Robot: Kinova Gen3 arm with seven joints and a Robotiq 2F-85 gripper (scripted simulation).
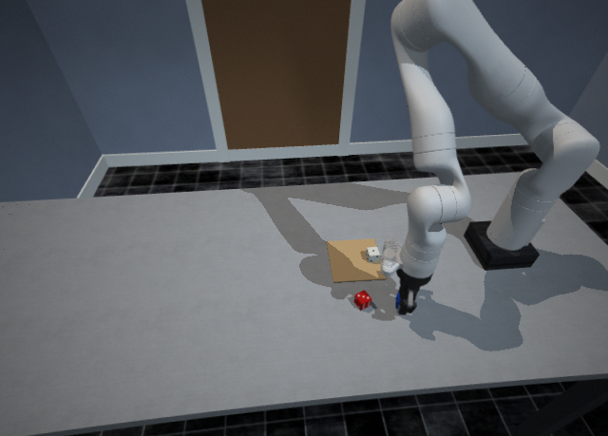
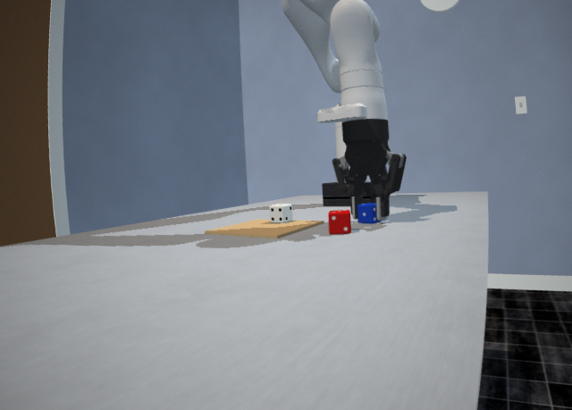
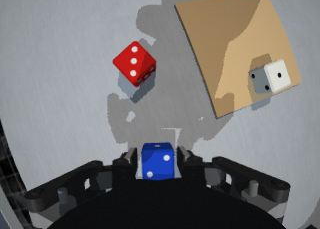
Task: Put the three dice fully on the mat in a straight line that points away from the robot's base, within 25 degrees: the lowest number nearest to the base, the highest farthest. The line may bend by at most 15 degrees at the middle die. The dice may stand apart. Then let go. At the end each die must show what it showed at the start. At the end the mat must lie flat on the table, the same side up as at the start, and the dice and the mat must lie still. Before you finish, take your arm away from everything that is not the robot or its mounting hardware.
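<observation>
My hand is 1 cm above the blue die. The rest, counted from my hand: white die: 5 cm ahead, 14 cm to the right; then tan mat: 9 cm ahead, 14 cm to the right, 2 cm below; then red die: 10 cm ahead, 1 cm to the right, 1 cm below.
</observation>
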